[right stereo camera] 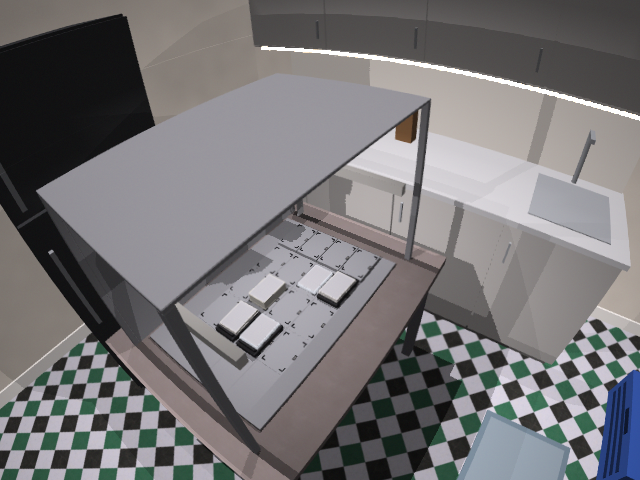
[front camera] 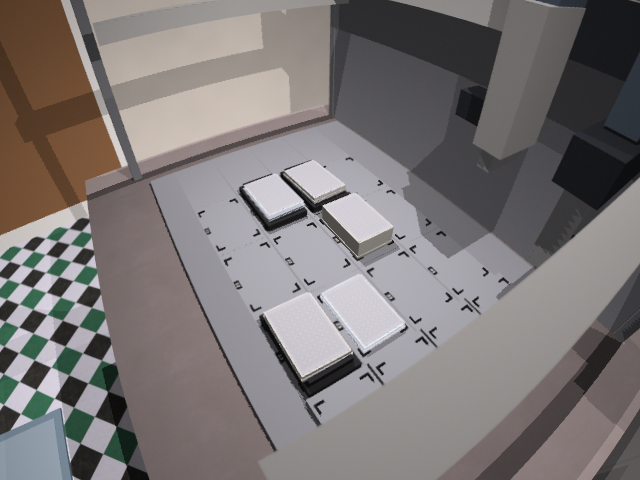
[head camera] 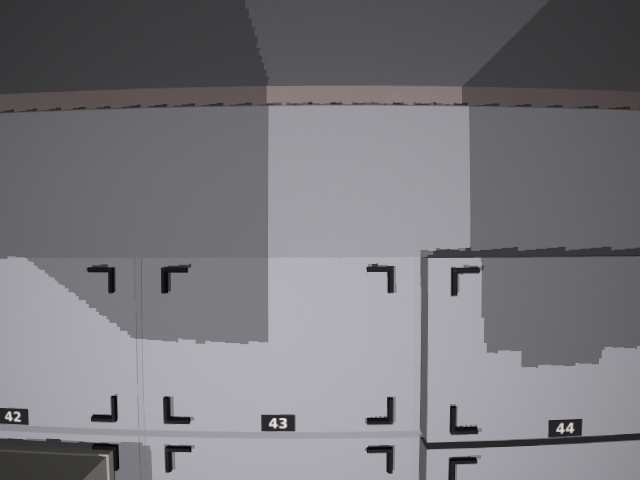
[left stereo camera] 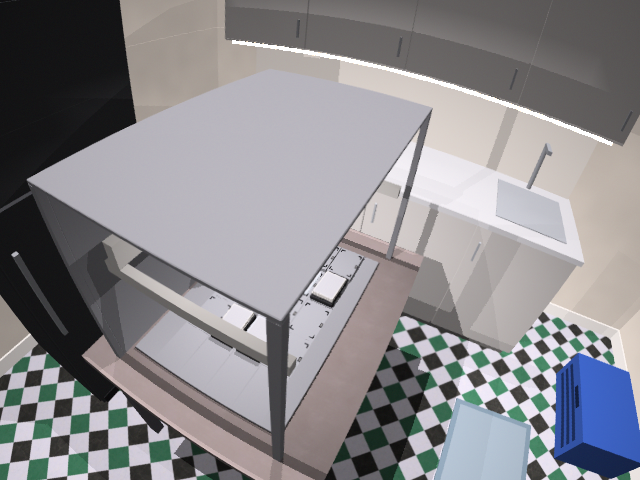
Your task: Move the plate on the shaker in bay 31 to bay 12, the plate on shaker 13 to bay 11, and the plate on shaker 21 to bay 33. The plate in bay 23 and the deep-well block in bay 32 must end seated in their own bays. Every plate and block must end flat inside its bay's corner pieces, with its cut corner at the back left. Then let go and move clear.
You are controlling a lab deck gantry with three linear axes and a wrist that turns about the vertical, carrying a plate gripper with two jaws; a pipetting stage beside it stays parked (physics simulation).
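Seen in the pictures: gripper, fingertip midpoint: (right stereo camera: 290, 209) (front camera: 554, 250); robot's base, link origin: (right stereo camera: 282, 370) (front camera: 199, 213).
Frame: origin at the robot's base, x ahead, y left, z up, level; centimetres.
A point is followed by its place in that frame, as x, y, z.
White plates on black shakers are the bay 31 plate (front camera: 313, 177) {6.6, 25.6, 3.7} (right stereo camera: 238, 316) {6.6, 25.5, 3.7}, the shaker 21 plate (front camera: 272, 194) {7.2, 15.0, 3.6} (right stereo camera: 260, 330) {6.7, 14.7, 3.7} and the shaker 13 plate (front camera: 307, 333) {39.6, 4.3, 3.7} (left stereo camera: 330, 285) {38.9, 4.0, 3.7} (right stereo camera: 337, 285) {39.0, 4.2, 3.6}. The bay 23 plate (front camera: 363, 310) {39.7, 14.8, 1.5} (right stereo camera: 315, 277) {39.4, 15.0, 1.4} lies low on the deck. The tall cream deep-well block (front camera: 358, 222) {24.5, 24.8, 4.2} (head camera: 46, 467) {26.3, 29.8, 2.0} (right stereo camera: 267, 290) {22.0, 24.6, 4.2} stands in bay 32. Bays 11 (front camera: 223, 223) {5.9, 3.5, 0.0}, 12 (front camera: 258, 273) {22.3, 4.1, 0.0} and 33 (front camera: 410, 284) {39.2, 26.0, 0.0} hold no plate. The cut corners are too small to make out. My gripper's jaws do not show in these views; the plates stand apart from the hanging machinery.
A pale column (front camera: 522, 82) {44.0, 30.4, 38.1} and a dark box (front camera: 594, 165) hang above the back right of the deck. A pale beam (front camera: 465, 356) {61.4, -1.7, 40.0} (left stereo camera: 196, 304) (right stereo camera: 209, 333) {-16.4, 1.6, 40.0} crosses the enclosure. Corner posts (left stereo camera: 278, 392) {-27.1, -11.2, 47.7} (right stereo camera: 206, 377) {-26.3, -11.5, 48.4} and a roof (left stereo camera: 232, 180) {-4.3, 12.7, 69.1} (right stereo camera: 232, 170) {5.6, 7.5, 69.1} enclose the deck.
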